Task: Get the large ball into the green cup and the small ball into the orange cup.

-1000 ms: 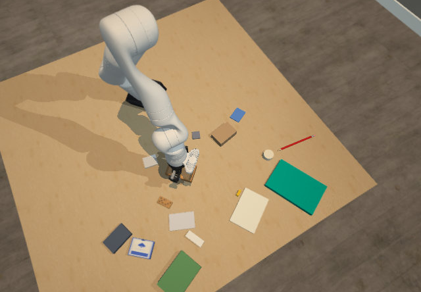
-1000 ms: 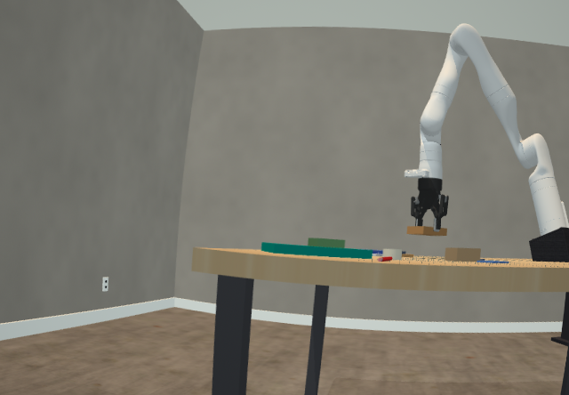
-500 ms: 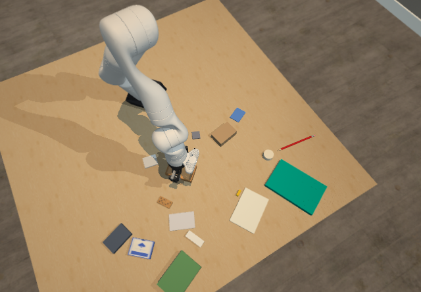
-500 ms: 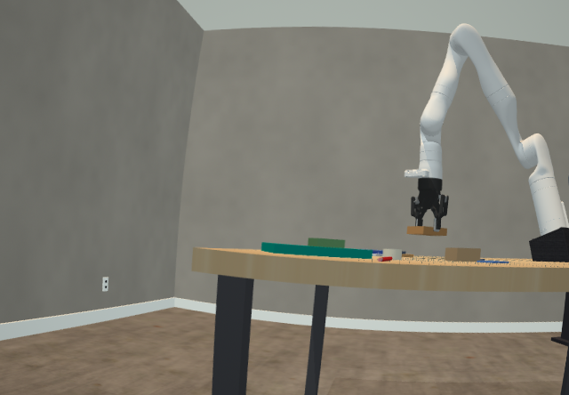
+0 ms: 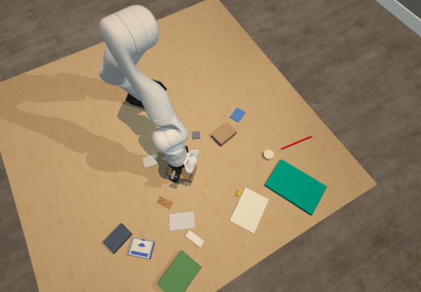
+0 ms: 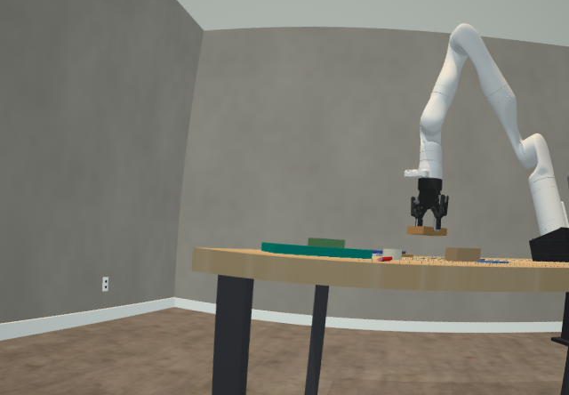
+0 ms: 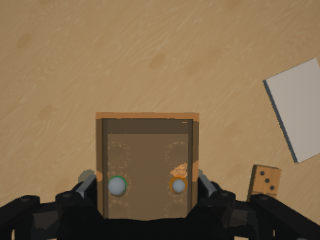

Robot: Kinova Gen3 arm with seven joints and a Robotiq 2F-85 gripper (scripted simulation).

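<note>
The covered wooden puzzle is 2 cm below my hand. The rest, counted from my hand: grey square (11 cm behind, 17 cm to the left, 9 cm below); grey card (14 cm ahead, 12 cm to the right, 9 cm below); white card (15 cm behind, 6 cm to the right, 9 cm below).
</note>
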